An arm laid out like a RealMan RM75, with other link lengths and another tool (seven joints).
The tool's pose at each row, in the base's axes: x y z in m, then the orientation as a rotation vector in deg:
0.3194, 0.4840, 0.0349, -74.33, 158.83, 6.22
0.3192, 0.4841, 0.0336, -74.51, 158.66, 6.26
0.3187, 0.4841, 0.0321, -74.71, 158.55, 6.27
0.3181, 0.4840, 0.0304, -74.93, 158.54, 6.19
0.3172, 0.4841, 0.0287, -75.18, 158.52, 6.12
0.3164, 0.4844, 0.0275, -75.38, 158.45, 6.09
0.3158, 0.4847, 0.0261, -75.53, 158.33, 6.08
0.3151, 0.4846, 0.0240, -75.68, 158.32, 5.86
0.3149, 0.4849, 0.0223, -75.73, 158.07, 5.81
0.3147, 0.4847, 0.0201, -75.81, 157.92, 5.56
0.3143, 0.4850, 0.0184, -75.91, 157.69, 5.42
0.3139, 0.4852, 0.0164, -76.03, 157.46, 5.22
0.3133, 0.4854, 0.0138, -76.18, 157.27, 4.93
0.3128, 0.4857, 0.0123, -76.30, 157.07, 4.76
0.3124, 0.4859, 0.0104, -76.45, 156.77, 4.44
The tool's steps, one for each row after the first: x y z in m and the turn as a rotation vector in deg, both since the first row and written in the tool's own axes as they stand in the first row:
0.0002, 0.0002, 0.0013, 0.00, -0.08, -0.15
0.0007, 0.0005, 0.0028, -0.01, -0.09, -0.30
0.0013, 0.0009, 0.0044, 0.00, 0.01, -0.44
0.0020, 0.0016, 0.0061, 0.00, 0.11, -0.59
0.0024, 0.0023, 0.0073, 0.00, 0.14, -0.72
0.0027, 0.0029, 0.0087, 0.02, 0.10, -0.85
0.0034, 0.0034, 0.0107, 0.12, 0.21, -0.94
0.0035, 0.0036, 0.0124, 0.23, 0.04, -1.05
0.0040, 0.0036, 0.0146, 0.42, 0.01, -1.15
0.0042, 0.0041, 0.0163, 0.56, -0.11, -1.28
0.0045, 0.0044, 0.0183, 0.74, -0.19, -1.43
0.0050, 0.0049, 0.0209, 0.95, -0.22, -1.58
0.0052, 0.0055, 0.0224, 1.10, -0.29, -1.72
0.0055, 0.0058, 0.0243, 1.37, -0.39, -1.91

